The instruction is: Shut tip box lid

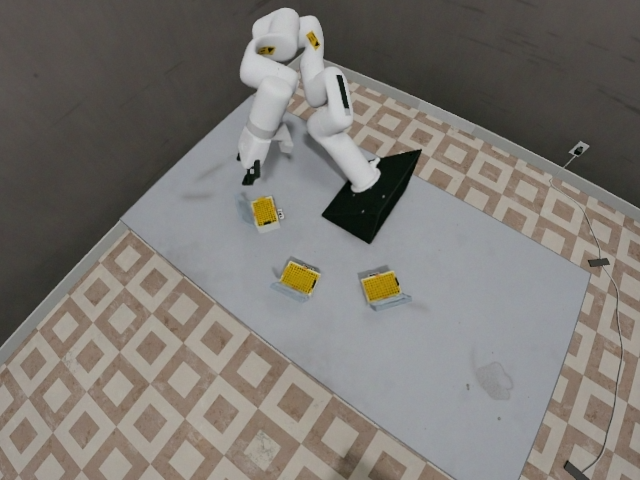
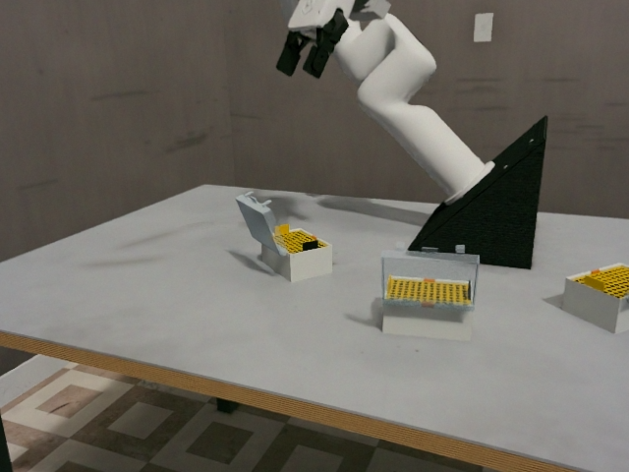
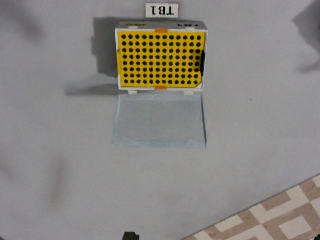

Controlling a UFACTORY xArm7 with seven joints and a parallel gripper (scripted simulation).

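Right now the lid is 30 mm ahead of my hand, 60 mm to the right of it and 260 mm below it. Round my hand: white label tag (70 mm behind, 350 mm below); tip box (10 mm behind, 30 mm to the right, 290 mm below).
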